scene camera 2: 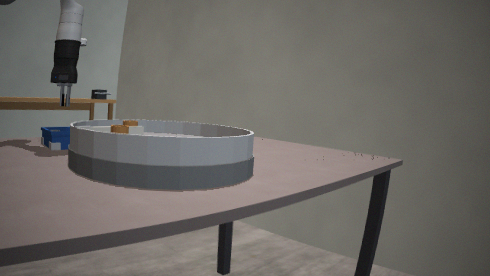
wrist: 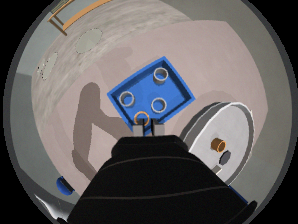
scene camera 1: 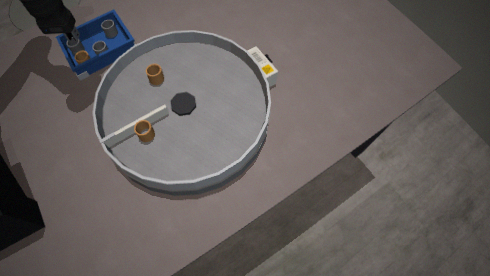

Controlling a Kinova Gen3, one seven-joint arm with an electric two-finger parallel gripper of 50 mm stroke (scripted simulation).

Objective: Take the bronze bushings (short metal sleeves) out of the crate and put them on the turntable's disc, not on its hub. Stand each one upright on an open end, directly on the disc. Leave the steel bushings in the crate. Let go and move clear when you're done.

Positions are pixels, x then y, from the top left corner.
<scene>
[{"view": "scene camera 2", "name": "my gripper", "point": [64, 106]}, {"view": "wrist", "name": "my gripper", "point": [147, 124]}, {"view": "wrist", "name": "crate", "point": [174, 91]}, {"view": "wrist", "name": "grey disc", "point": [230, 125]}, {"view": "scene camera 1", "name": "crate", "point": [90, 32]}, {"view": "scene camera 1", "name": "grey disc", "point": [216, 105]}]
</scene>
